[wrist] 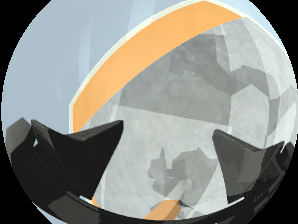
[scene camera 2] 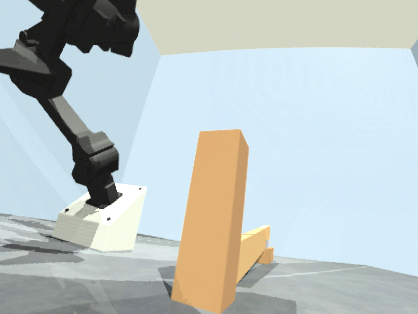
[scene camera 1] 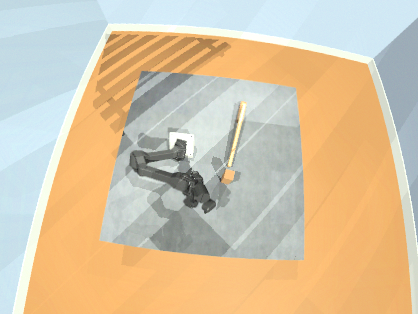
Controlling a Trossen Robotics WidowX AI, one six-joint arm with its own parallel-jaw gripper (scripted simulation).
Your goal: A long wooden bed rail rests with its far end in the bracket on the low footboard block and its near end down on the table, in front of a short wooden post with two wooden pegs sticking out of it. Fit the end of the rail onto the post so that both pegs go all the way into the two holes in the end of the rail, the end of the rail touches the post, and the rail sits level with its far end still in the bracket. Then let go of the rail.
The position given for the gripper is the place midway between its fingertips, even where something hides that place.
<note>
The gripper (wrist: pixel 171 130) is open and holds nothing. Further things: a wooden rail (scene camera 2: pixel 253 243) and a post (scene camera 2: pixel 207 265).
</note>
